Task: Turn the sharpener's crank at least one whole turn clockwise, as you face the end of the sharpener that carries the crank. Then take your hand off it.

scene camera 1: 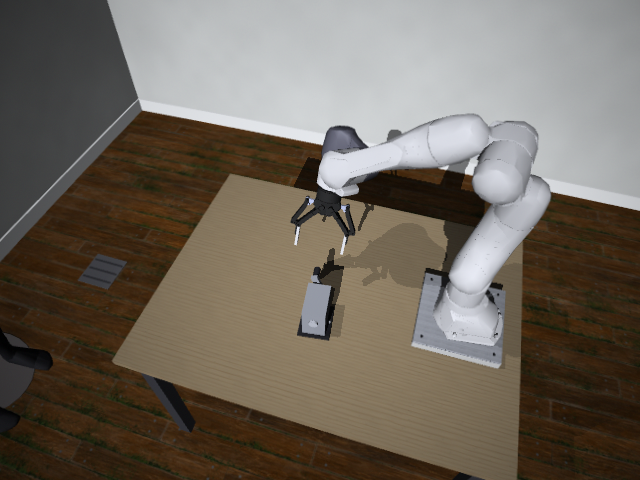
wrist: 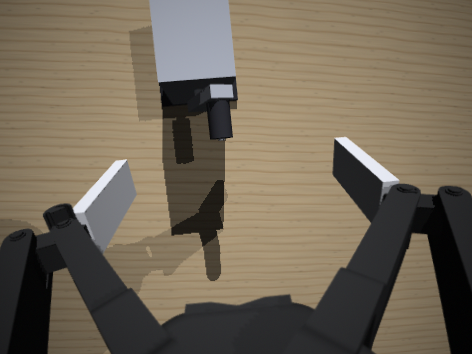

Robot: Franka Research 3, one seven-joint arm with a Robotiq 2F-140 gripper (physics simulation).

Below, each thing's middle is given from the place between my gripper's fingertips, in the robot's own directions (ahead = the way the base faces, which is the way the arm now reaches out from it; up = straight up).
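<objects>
There is the crank (wrist: 213,99), and counting from my hand I find it 5 cm to the left of the hand and 2 cm behind it, and 10 cm below it.
</objects>
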